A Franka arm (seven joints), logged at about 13 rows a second.
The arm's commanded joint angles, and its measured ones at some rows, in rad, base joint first. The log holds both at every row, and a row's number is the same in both.
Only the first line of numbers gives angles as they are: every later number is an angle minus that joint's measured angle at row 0.
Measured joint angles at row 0:
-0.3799, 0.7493, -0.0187, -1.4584, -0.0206, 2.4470, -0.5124
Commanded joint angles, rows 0 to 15:
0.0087, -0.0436, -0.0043, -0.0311, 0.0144, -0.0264, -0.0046
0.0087, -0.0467, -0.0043, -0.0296, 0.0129, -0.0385, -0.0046
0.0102, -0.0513, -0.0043, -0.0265, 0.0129, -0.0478, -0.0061
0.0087, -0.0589, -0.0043, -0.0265, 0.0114, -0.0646, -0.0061
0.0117, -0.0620, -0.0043, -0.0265, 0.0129, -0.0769, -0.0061
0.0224, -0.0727, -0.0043, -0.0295, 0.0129, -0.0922, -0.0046
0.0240, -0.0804, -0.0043, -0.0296, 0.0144, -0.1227, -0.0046
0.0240, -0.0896, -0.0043, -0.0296, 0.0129, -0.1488, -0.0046
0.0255, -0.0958, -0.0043, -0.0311, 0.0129, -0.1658, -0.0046
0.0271, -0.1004, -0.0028, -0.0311, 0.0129, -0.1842, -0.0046
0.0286, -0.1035, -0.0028, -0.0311, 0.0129, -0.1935, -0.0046
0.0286, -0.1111, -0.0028, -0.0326, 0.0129, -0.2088, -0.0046
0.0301, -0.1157, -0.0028, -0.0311, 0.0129, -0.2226, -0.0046
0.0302, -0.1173, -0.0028, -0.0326, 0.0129, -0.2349, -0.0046
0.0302, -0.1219, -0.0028, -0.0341, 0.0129, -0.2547, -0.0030
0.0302, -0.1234, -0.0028, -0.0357, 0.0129, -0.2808, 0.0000
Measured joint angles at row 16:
0.0255, -0.0893, 0.0002, -0.0057, 0.0000, -0.2386, -0.0001
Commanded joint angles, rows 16 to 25:
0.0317, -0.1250, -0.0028, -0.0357, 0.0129, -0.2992, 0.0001
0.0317, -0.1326, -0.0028, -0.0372, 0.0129, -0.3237, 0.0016
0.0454, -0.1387, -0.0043, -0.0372, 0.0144, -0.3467, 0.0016
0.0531, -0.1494, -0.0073, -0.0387, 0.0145, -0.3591, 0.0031
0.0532, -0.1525, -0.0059, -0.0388, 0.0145, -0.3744, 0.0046
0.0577, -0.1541, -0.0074, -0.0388, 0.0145, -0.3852, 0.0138
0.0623, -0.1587, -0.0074, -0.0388, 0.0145, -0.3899, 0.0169
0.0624, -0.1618, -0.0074, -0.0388, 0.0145, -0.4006, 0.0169
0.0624, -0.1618, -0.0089, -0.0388, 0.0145, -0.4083, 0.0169
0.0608, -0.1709, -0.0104, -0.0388, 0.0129, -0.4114, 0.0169
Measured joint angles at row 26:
0.0562, -0.1320, -0.0008, -0.0101, 0.0000, -0.3920, 0.0064
